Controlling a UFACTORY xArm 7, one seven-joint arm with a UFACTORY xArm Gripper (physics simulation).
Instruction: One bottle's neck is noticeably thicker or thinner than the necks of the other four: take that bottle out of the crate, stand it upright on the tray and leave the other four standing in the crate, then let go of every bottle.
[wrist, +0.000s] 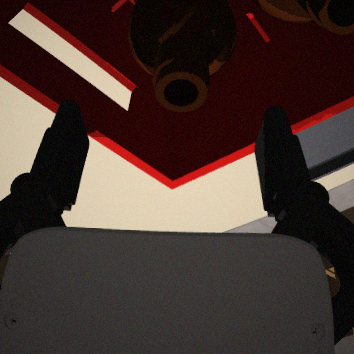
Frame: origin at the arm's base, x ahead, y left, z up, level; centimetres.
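Seen in the pictures: gripper, fingertip midpoint: (171, 121).
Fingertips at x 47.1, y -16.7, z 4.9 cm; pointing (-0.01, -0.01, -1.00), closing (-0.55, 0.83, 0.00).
A point is followed by its place in that frame.
A dark brown bottle (181, 75) {y -17.2, x 45.6, z 3.3 cm} stands in the red crate (172, 184) {y -13.4, x 51.9, z 4.5 cm} at the top middle of the wrist view, its round open mouth facing the camera. Part of a second brown bottle (320, 15) {y -14.6, x 39.1, z 3.3 cm} shows at the top right edge, also in the crate. My gripper (171, 121) {y -16.7, x 47.1, z 4.9 cm} is open, with its fingers wide apart over the near corner of the crate. The first bottle's mouth appears between the fingertip lines, and no bottle is held. The other bottles do not show. Neck thickness is hard to compare from here.
A grey-blue tray (330, 137) {y 12.3, x 49.4, z -12.5 cm} lies to the right, beside the crate, partly hidden behind my right finger. The crate's wall has a long slot at the upper left. A cream table top (150, 210) {y 2.8, x 84.5, z -13.0 cm} and a grey tiled floor show below the crate corner.
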